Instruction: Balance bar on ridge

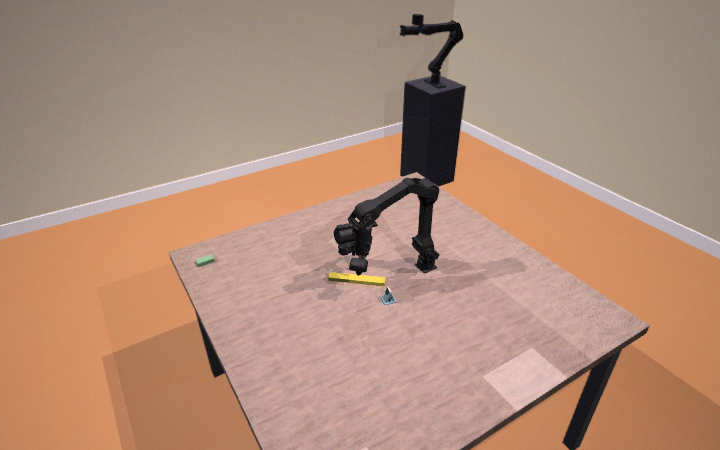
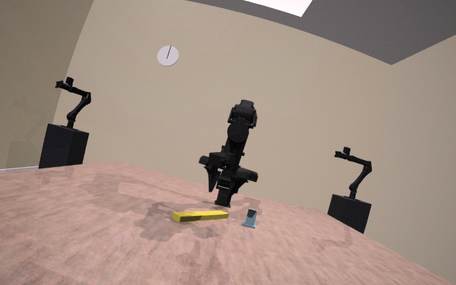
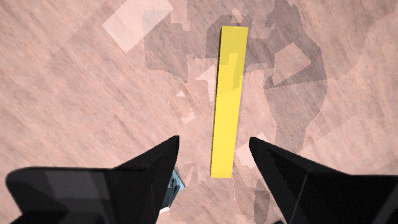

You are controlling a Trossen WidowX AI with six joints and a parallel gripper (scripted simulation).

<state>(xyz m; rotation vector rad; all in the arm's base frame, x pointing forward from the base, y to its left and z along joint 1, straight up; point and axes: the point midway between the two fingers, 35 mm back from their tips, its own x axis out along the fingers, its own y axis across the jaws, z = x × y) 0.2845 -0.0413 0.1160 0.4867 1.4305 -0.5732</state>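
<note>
Now: the bar 7 cm below my gripper tip, 3 cm to the right of it and 1 cm behind it. From my gripper tip the other things lie so: green block 46 cm to the right, 45 cm ahead, 7 cm below.
</note>
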